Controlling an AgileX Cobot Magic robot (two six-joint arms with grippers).
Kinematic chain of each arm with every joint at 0, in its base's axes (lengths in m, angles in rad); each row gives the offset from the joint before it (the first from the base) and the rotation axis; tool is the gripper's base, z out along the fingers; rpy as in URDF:
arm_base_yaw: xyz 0 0 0.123 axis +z
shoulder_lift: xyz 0 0 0 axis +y
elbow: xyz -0.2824 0 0.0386 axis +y
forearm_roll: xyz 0.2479 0 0.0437 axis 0.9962 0 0.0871
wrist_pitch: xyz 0 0 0 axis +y
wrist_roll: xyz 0.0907 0 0.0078 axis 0.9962 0 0.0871
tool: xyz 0 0 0 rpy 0 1.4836 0
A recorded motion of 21 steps. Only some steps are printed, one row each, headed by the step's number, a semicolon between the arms.
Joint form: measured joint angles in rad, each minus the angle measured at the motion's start. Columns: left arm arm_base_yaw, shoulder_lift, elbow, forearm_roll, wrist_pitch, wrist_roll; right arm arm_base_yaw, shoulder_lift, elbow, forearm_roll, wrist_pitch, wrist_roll.
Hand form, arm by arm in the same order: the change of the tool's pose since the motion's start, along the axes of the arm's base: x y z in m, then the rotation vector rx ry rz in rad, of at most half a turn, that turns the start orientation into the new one. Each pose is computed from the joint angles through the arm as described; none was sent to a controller.
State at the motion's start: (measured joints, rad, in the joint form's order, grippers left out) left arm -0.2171 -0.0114 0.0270 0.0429 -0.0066 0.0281; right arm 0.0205 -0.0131 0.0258 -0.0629 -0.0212 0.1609
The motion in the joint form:
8: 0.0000 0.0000 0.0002 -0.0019 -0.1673 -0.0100; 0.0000 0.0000 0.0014 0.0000 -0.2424 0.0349
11: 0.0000 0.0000 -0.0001 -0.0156 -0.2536 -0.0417; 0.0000 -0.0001 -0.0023 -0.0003 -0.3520 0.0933
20: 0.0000 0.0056 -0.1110 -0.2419 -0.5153 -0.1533; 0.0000 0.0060 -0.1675 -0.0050 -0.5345 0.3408
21: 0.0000 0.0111 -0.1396 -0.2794 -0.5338 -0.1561; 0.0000 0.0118 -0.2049 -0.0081 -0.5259 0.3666
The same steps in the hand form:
8: -0.0025 -0.0001 0.0149 -0.0470 -0.1606 -0.0087; -0.0046 0.0013 0.0210 0.0380 -0.2395 0.0227
11: -0.0047 0.0004 0.0226 -0.1090 -0.2354 -0.0185; -0.0087 0.0018 0.0314 0.0956 -0.3504 0.0473
20: -0.0237 0.0144 0.0781 -0.5101 -0.5252 -0.0484; -0.0361 0.0024 0.0971 0.3177 -0.6751 0.1827
21: -0.0269 0.0172 0.0877 -0.5580 -0.5574 -0.0489; -0.0401 0.0024 0.1077 0.3369 -0.6957 0.1976

